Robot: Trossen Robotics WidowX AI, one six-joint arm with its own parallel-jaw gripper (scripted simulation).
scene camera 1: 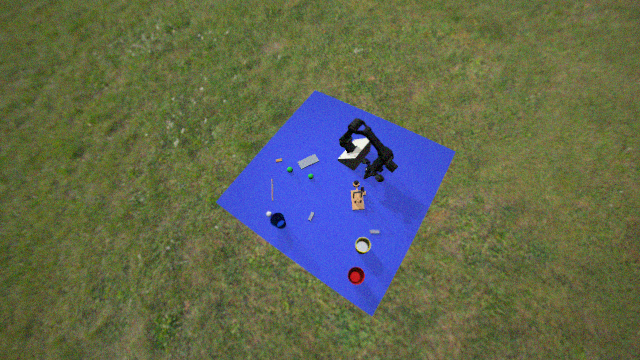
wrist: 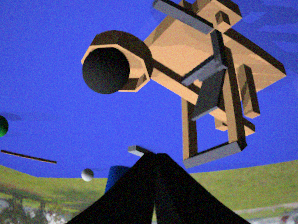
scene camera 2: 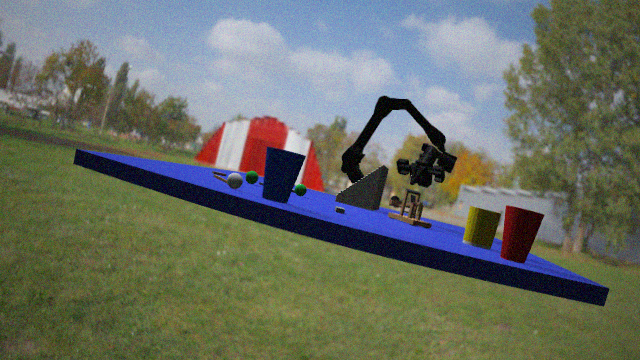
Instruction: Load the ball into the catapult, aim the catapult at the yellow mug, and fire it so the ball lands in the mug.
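My gripper (scene camera 2: 411, 184), (wrist: 155, 162) is shut, and it's holding nothing. I can see a blue mug (scene camera 2: 282, 167), and there's a dark round ball (wrist: 105, 69) as well.
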